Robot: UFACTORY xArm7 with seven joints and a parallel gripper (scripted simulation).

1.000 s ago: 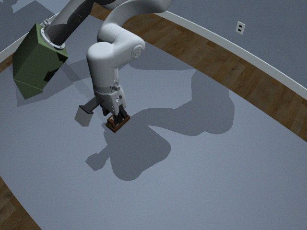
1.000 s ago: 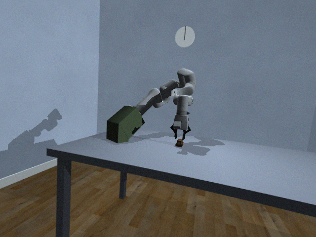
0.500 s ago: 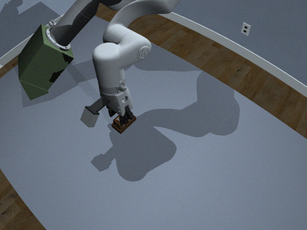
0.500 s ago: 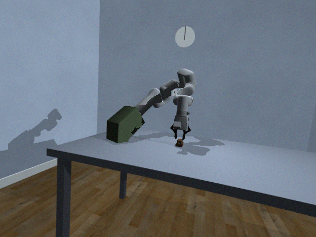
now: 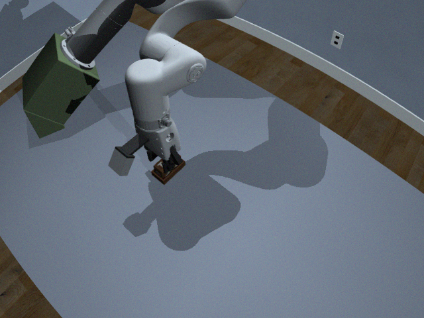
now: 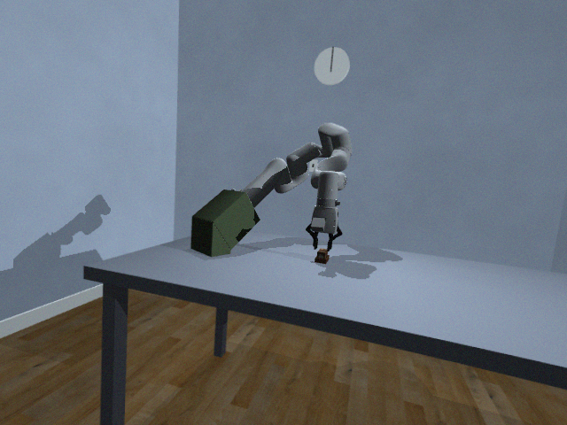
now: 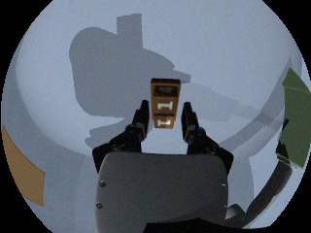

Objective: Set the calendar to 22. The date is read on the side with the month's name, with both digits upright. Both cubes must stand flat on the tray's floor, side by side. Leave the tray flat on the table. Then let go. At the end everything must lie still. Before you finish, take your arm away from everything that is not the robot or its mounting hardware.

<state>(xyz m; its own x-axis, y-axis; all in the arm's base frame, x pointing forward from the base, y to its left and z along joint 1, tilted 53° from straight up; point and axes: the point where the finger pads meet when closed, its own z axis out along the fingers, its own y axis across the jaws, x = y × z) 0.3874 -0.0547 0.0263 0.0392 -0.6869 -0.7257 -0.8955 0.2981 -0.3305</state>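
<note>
Now: hand 60 mm above the brown tray and 20 mm to the right of it. From my hand the other things lie so: brown cube (40 mm below, 30 mm to the left).
</note>
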